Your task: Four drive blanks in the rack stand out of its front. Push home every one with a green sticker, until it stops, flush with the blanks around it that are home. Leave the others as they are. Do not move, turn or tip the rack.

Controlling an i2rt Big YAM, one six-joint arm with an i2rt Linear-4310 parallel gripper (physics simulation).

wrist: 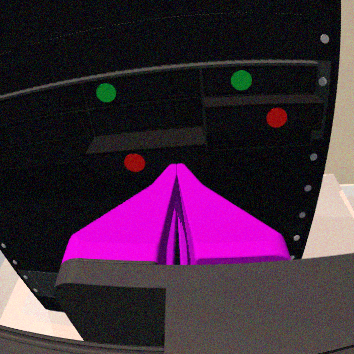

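The black rack [320,100] fills most of the wrist view. One blank with a green sticker [106,92] is at the upper left, and another blank with a green sticker [241,80] is at the upper right. A blank with a red sticker [276,117] is below the right green one; a lit upper face shows above it, so it stands out. Another blank with a red sticker [134,162] is lower left, also with a lit face above. The dark fronts hide how far the green-stickered blanks stand out. My gripper [176,175] is shut and empty, its tips right of the lower red sticker in view.
A thin grey edge [165,66] runs across the rack above the stickers. Round screw heads [313,157] line the rack's right side. A pale surface [327,220] shows beyond the lower right of the rack, with a beige background [347,125] above it.
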